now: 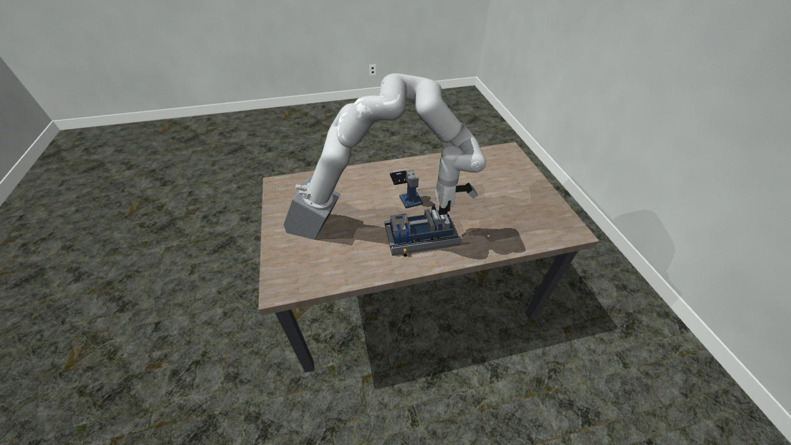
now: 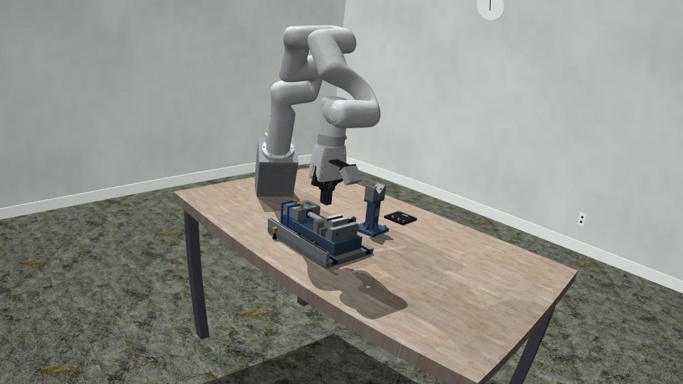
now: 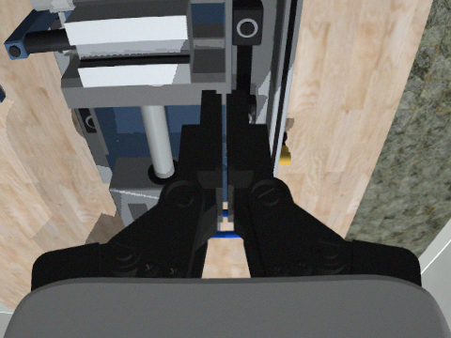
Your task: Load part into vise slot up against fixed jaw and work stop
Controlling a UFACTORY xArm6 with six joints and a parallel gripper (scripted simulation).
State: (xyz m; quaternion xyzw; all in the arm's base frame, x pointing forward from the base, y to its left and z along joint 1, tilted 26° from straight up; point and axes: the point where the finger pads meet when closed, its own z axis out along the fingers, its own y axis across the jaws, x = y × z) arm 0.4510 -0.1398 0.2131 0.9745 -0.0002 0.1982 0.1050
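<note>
Right now the grey block is 50 mm to the left of my hand and 80 mm below it. Also, from my hand: dark work stop rod 100 mm to the left, 90 mm below; then fixed jaw 30 mm ahead, 50 mm to the left, 100 mm below; then moving jaw 30 mm behind, 50 mm to the left, 100 mm below.
</note>
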